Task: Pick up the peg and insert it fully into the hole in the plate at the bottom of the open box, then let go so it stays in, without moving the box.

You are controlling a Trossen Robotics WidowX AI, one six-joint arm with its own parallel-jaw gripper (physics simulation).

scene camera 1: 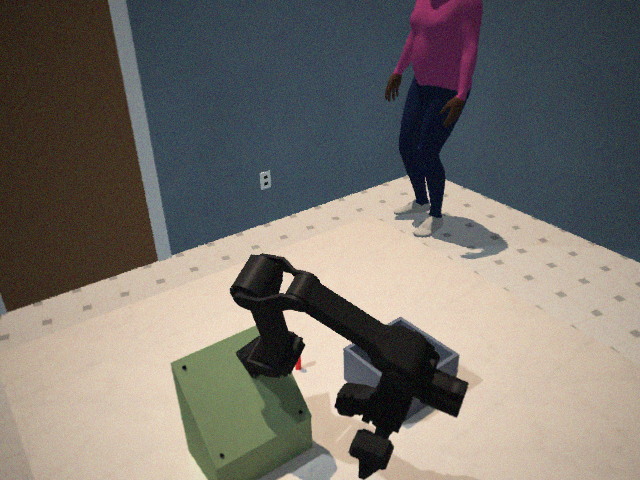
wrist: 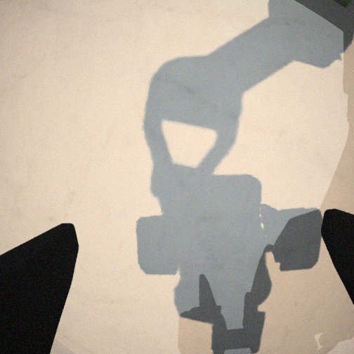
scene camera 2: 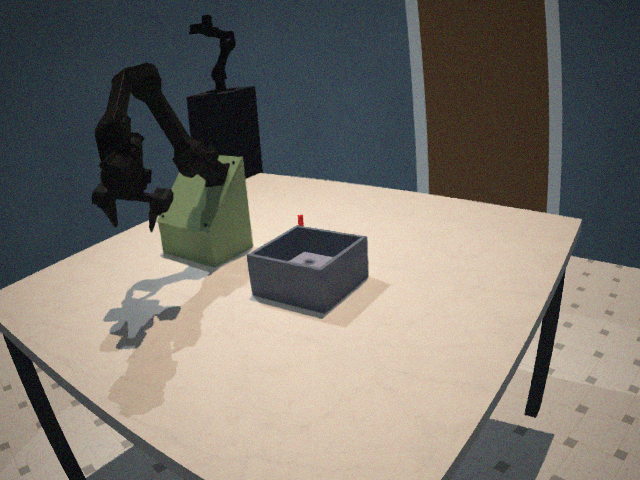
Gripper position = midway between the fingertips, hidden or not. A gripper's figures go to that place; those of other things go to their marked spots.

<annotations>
My gripper [scene camera 1: 369,460]: 1.06 m from the lens. A grey box [scene camera 1: 358,368]: 1.38 m from the lens.
</annotations>
